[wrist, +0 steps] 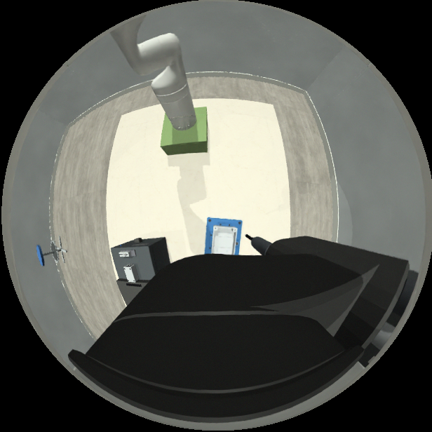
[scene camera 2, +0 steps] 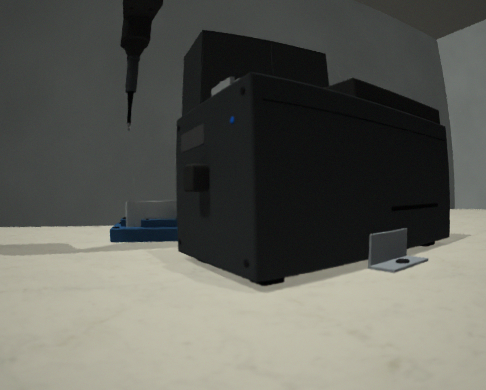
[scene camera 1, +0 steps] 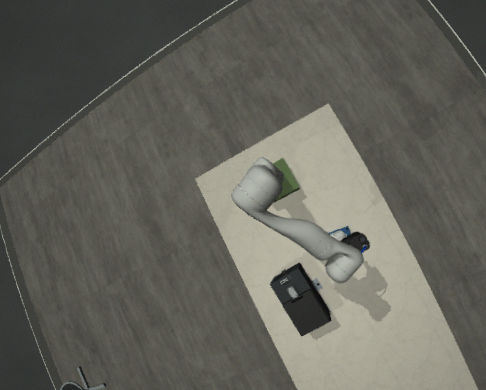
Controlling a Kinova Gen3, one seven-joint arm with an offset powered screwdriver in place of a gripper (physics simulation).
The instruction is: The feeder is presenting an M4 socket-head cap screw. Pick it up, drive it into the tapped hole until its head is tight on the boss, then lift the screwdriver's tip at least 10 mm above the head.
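Note:
My screwdriver [scene camera 2: 129,123] [wrist: 247,235] points down, with a small light grey screw [scene camera 2: 129,127] at its tip; the screw is too small to make out in the wrist view. The tip hangs well above the table, left of the black feeder [scene camera 1: 312,312] [scene camera 2: 320,175] [wrist: 142,257] in scene camera 2. In the wrist view it appears just right of the blue fixture plate [scene camera 1: 346,229] [scene camera 2: 145,235] [wrist: 209,240]. A white housing [scene camera 1: 340,235] [scene camera 2: 150,212] [wrist: 223,241] sits on that plate. The arm partly covers both in scene camera 1. The tapped hole cannot be told apart.
A green block [scene camera 1: 288,181] [wrist: 184,145] is at the arm's base. A small grey angle bracket [scene camera 1: 318,284] [scene camera 2: 387,250] stands beside the feeder. The feeder's tall rear part [scene camera 2: 260,57] rises above its front housing. A stand with a blue disc [wrist: 40,255] is on the floor.

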